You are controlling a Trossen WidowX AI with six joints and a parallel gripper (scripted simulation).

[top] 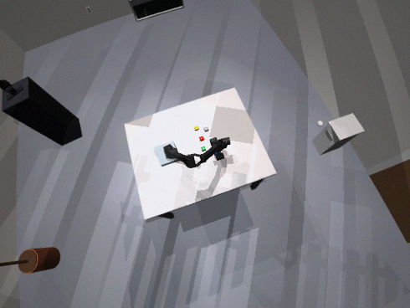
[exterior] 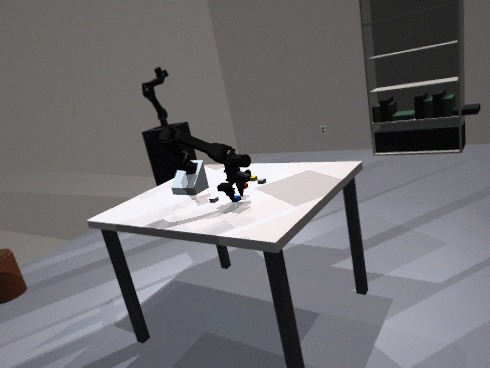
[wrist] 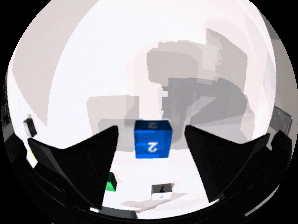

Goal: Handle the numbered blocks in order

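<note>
Right now my gripper tip is 10 mm past the blue block. The rest, counted from my gripper tip: green block (90 mm behind, 80 mm to the left); red block (170 mm to the left, 60 mm behind); grey block (240 mm to the left, 10 mm ahead).
</note>
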